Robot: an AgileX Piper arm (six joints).
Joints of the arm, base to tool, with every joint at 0 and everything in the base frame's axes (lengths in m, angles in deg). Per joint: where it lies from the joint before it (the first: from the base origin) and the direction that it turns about. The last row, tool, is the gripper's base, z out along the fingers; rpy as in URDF.
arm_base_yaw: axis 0 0 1 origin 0 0 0.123
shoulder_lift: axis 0 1 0 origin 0 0 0
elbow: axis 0 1 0 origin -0.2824 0 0.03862
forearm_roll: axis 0.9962 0 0.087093 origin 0.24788 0 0.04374
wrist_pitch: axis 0 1 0 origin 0 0 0
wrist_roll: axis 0.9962 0 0.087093 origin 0.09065 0 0.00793
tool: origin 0 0 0 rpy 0 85.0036 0
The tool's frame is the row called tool.
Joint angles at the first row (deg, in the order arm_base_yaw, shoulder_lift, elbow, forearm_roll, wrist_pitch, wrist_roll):
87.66 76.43 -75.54 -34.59 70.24 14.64
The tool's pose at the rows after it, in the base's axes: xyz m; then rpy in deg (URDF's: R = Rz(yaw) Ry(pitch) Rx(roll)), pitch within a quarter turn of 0, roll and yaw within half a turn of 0:
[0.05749 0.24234 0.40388 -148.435 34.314 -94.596]
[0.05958 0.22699 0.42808 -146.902 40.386 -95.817]
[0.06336 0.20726 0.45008 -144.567 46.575 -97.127]
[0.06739 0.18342 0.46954 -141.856 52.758 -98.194]
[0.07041 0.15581 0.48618 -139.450 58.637 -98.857]
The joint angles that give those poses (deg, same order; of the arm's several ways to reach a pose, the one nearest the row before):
88.16 73.93 -78.39 -35.38 70.56 16.02
88.39 71.18 -80.52 -38.21 70.87 18.41
88.45 68.03 -81.86 -42.11 71.13 21.26
88.46 64.44 -82.49 -46.39 71.34 24.09
88.46 60.36 -82.69 -50.08 71.53 26.27

